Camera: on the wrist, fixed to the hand. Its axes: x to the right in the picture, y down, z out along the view.
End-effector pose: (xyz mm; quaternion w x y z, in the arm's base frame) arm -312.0 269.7 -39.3 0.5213 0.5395 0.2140 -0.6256
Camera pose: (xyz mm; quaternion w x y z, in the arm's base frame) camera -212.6 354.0 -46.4 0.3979 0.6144 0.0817 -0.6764
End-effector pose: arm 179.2 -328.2 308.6 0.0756 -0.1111 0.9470 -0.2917
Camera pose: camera 161.8 -217.0 374.6 0.1133 -0.1159 0.8659 -0.4731
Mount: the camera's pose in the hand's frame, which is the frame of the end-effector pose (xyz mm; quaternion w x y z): -16.7 54.9 -117.2 0.9795 0.1993 -0.0231 -0.0163
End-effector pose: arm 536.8 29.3 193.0 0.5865 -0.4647 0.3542 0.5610
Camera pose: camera 493.0 -90.0 163.4 0.6844 -0.3311 0.4376 0.4801
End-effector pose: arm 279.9 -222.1 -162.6 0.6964 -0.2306 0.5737 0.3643
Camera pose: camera 162.3 -278.3 -168.7 0.7473 -0.0880 0.6147 0.2365
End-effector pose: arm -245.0 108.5 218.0 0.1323 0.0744 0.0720 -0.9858
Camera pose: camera -199.2 79.2 99.4 0.1004 0.0753 -0.1278 -0.9838
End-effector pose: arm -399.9 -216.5 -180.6 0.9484 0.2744 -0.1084 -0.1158
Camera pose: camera -375.4 -108.6 -249.8 0.8699 0.4569 -0.1467 -0.1136
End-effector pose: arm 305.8 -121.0 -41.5 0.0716 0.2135 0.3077 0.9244
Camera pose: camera 269.3 -232.4 -98.8 0.0498 0.2398 0.4875 0.8381
